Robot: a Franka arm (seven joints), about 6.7 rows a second.
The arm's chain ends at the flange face. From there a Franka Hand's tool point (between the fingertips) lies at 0.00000 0.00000 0.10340 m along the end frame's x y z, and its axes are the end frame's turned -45 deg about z.
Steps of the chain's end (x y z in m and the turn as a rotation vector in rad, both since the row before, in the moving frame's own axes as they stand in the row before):
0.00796, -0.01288, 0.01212, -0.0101, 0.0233, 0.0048
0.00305, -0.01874, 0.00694, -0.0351, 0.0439, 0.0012
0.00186, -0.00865, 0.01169, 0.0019, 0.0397, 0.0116
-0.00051, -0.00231, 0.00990, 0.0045, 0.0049, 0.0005
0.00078, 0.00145, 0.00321, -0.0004, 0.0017, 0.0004
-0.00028, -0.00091, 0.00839, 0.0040, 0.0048, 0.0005
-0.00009, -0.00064, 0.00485, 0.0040, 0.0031, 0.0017
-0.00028, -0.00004, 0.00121, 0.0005, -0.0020, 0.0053
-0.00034, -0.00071, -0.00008, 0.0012, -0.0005, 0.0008
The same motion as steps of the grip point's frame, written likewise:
0.01570, -0.00103, 0.01209, -0.0236, 0.0093, 0.0048
0.01605, -0.00532, 0.00678, -0.0559, 0.0062, 0.0012
0.01046, -0.00202, 0.01161, -0.0267, 0.0294, 0.0116
0.00196, -0.00196, 0.00990, -0.0003, 0.0066, 0.0005
-0.00038, 0.00173, 0.00321, -0.0015, 0.0009, 0.0004
0.00109, -0.00078, 0.00839, -0.0006, 0.0062, 0.0005
0.00091, -0.00058, 0.00485, 0.0006, 0.0050, 0.0017
-0.00028, -0.00041, 0.00121, 0.0018, -0.0011, 0.0053
0.00031, -0.00087, -0.00008, 0.0012, 0.0005, 0.0008

